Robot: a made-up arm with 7 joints.
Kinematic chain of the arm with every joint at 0, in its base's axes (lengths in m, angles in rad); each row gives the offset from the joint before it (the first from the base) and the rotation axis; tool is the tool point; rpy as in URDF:
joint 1: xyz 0 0 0.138 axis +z
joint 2: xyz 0 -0.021 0.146 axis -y
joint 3: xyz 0 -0.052 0.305 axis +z
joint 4: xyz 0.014 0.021 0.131 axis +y
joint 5: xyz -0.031 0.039 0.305 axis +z
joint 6: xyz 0 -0.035 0.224 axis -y
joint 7: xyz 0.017 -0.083 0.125 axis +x
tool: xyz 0 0 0 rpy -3.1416 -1.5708 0
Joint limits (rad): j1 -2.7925..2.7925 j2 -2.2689..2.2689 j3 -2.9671..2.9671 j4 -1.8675..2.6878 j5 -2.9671..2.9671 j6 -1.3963..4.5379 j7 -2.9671..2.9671
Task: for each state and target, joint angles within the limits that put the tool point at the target. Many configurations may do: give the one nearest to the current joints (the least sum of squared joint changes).
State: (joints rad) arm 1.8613 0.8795 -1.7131 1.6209 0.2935 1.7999 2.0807
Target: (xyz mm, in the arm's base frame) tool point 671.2 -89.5 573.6
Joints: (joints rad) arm 1.9074 0.6844 -1.4990 1.8182 0.3382 1.9333 2.0807
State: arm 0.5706 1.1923 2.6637 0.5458 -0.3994 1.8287 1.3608
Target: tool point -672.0 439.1 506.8
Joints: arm -0.2225 0.9725 2.2746 1.2411 -0.0982 2.0301 1.3608
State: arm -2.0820 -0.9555 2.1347 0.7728 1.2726 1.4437 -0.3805
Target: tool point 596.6 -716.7 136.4
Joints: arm -1.2403 -1.7340 1.7812 0.6442 1.1814 1.2286 -0.3805
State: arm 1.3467 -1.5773 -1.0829 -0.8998 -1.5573 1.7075 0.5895
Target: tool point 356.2 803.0 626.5
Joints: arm 0.7969 -1.2623 -0.8838 -0.4016 -1.5567 1.4945 0.5895
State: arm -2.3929 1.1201 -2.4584 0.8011 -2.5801 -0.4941 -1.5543
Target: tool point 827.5 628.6 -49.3
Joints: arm -2.7925 1.6775 -2.6922 0.7009 -2.4902 -0.4233 -1.5543
